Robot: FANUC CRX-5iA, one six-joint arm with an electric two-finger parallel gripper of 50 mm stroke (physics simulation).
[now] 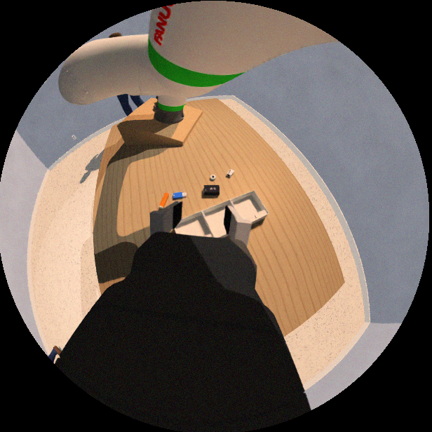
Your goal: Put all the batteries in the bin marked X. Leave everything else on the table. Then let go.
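My gripper (pixel 202 212) is open and empty, its two fingers standing above the left and middle parts of a white three-compartment tray (pixel 204 214). A small dark mark shows at the tray's right compartment, too small to read; I cannot tell which bin is marked X. Beyond the tray lie a black block (pixel 211 190) with small light marks, a blue piece (pixel 178 195) with a white end, and an orange stick (pixel 164 200) with a pale tip near the left finger. Which of these are batteries is too small to tell. The gripper body hides the tray's near left part.
A small white round thing (pixel 213 177) with a dark centre and a small white piece (pixel 230 173) with a dark mark lie beyond the black block. The robot's base stands on a wooden block (pixel 192 125) at the back of the wooden table (pixel 295 240). The arm spans the top.
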